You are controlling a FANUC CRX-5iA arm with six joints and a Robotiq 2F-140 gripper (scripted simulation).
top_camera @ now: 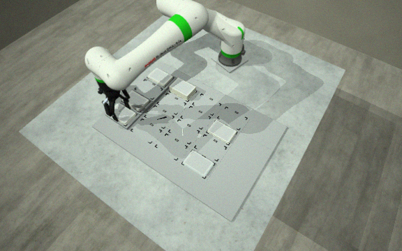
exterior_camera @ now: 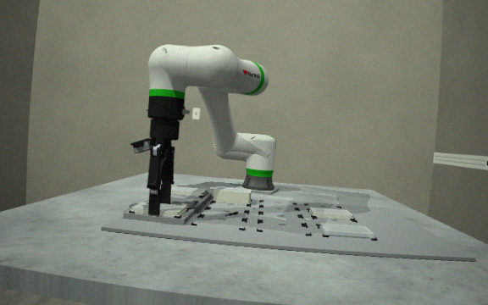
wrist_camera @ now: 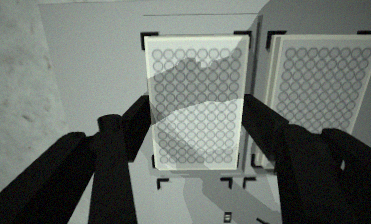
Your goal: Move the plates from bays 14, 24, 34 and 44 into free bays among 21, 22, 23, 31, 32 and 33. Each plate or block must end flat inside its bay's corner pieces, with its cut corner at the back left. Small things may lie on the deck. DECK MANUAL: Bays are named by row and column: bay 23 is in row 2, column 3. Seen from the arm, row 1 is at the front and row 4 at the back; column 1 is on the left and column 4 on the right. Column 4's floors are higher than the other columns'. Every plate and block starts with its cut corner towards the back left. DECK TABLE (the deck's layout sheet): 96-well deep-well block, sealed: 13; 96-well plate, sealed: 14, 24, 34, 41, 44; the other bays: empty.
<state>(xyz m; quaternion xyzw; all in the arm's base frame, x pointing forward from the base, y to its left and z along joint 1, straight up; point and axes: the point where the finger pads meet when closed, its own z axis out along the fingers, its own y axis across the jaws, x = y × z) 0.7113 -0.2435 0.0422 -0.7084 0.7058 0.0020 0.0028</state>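
The thin black stick is 180 mm to the left of my hand, 110 mm behind it and 40 mm below it. Also, from my hand: sealed deep-well block (320 mm behind, 160 mm to the left, 20 mm below); then plate (490 mm to the left, 40 mm below); then white tip (330 mm to the left, 100 mm behind, 40 mm below).
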